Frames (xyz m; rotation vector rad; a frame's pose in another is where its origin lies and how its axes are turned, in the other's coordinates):
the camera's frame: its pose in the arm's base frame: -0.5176 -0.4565 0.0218 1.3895 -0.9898 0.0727
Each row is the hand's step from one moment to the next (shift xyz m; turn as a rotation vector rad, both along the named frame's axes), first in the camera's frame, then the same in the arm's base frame.
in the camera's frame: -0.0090 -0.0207 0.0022 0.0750 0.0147 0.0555
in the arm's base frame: 0.0052 -0.0025 -0.0219 0.0080 -0.0797 0.0500
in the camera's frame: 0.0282 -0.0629 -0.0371 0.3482 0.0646 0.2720
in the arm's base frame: 0.0736 0.0016 -0.0267 0.0317 -0.3830 0.2274
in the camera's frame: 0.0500 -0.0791 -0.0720 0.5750 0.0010 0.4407
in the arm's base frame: 0.1151 0.0160 -0.0212 0.1180 -0.6513 0.2944
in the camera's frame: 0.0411 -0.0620 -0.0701 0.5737 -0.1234 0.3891
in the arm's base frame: 0.0987 0.0230 -0.0136 0.2167 -0.6382 0.2038
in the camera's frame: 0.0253 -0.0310 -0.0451 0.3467 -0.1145 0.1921
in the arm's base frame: 0.0576 0.0175 -0.0025 0.1771 -0.3596 0.0979
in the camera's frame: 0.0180 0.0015 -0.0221 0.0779 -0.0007 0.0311
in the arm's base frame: 0.0220 0.0099 0.0152 0.0318 -0.0646 0.0431
